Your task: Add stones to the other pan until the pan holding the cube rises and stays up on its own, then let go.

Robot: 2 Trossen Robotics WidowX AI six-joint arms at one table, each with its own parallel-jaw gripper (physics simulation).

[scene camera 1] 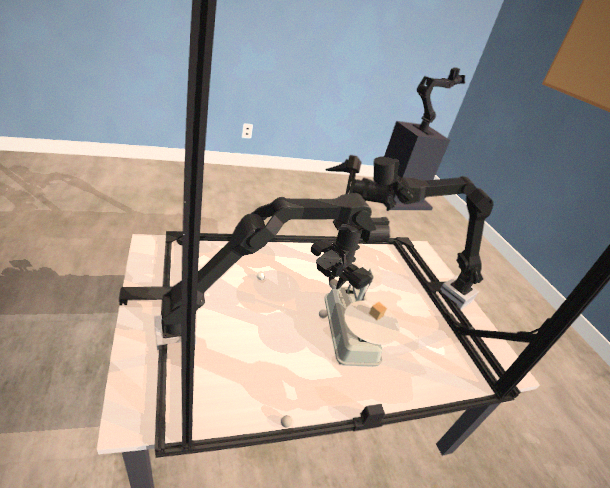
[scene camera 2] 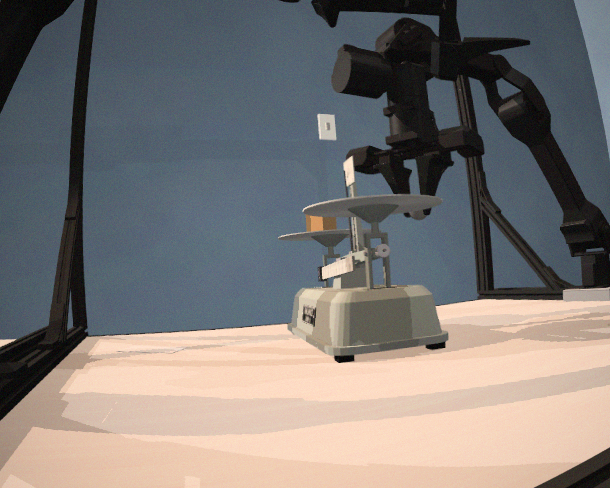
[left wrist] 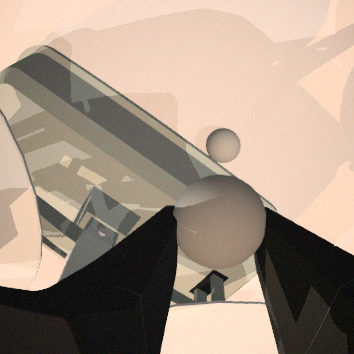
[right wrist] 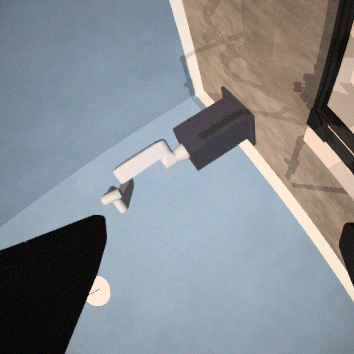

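Observation:
An orange cube sits on one pan of a grey-green balance. In scene camera 2 that pan stands lower in the picture than the other pan, where no stone shows on top. My left gripper is shut on a round grey stone, held beside the second pan's rim in scene camera 2. Whether they touch is unclear. My right gripper is open and empty, high behind the left arm.
Loose stones lie on the table: one beside the balance's base, one near the front edge, and a pale one farther back. A black frame with tall posts surrounds the work area.

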